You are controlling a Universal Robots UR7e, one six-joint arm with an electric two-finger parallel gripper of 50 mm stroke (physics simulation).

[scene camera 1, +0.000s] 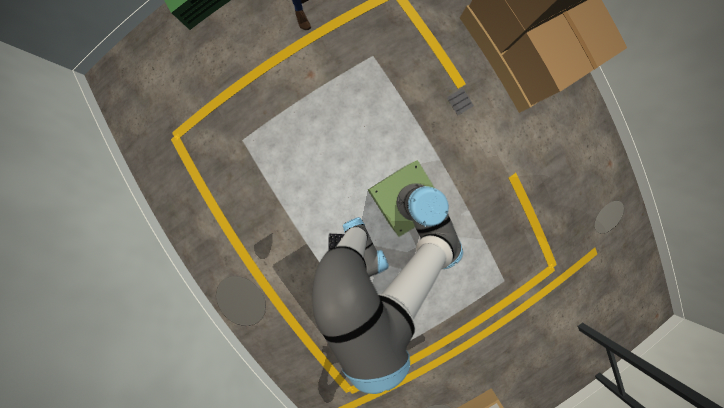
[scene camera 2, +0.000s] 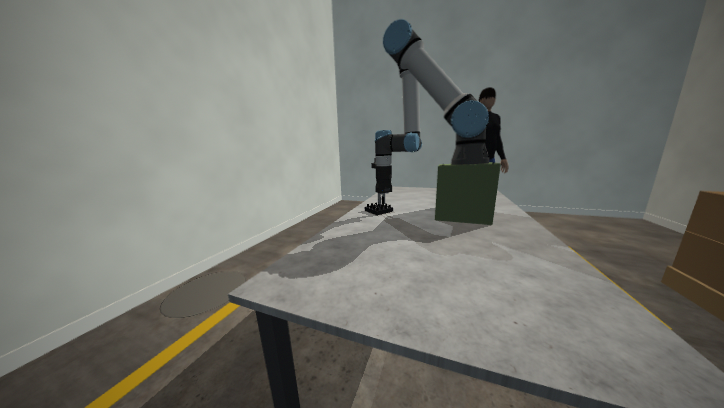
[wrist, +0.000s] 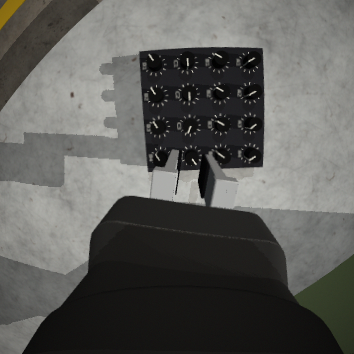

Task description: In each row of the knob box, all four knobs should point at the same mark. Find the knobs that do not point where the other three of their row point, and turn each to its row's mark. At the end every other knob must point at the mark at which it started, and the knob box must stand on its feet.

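Frame: origin at the arm's base, x right, y ahead, z up, level; millimetres.
Seen in the pictures: gripper, fingertip midpoint: [scene camera 2: 381,203] [wrist: 189,165]; arm's base, origin of the base link: [scene camera 2: 469,163].
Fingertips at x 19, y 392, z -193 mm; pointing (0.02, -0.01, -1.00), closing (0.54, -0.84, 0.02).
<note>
Pixels of each thing's top centre, then the offset from my fingertips to it. Level surfaces: height alone.
- black knob box, middle of its top: [wrist: 206,108] [scene camera 2: 378,204] [scene camera 1: 338,245] dx +42, dy +18, dz -15 mm
- top knob, middle of its top: [wrist: 187,61] dx +60, dy +53, dz -15 mm
- third knob, middle of its top: [wrist: 188,129] dx +20, dy +18, dz -15 mm
- nearest knob, middle of its top: [wrist: 191,158] dx +4, dy +0, dz -15 mm
- table, its level: dz -53 mm
The black knob box [scene camera 1: 335,240] [scene camera 2: 378,208] [wrist: 172,111] stands upright on the table. In the wrist view its knobs form four lines running top to bottom. The left line points up-left, the third up-left, and the right line lies along a lower-left to upper-right slant. In the second line, the top knob [wrist: 187,62] and the one below [wrist: 189,95] point down, the third knob [wrist: 189,127] down-left, the nearest knob [wrist: 193,159] down-right. My gripper [scene camera 2: 382,201] [wrist: 189,165] is partly open and empty, low over the box's near edge, fingers either side of that nearest knob without gripping it.
The table [scene camera 1: 324,121] [scene camera 2: 430,293] carries the green pedestal [scene camera 1: 392,187] [scene camera 2: 466,195] [wrist: 332,305] under the arm's base, beside the box. Cardboard boxes [scene camera 1: 562,55] [scene camera 2: 704,248] stand on the floor. A person [scene camera 2: 493,126] stands behind the arm.
</note>
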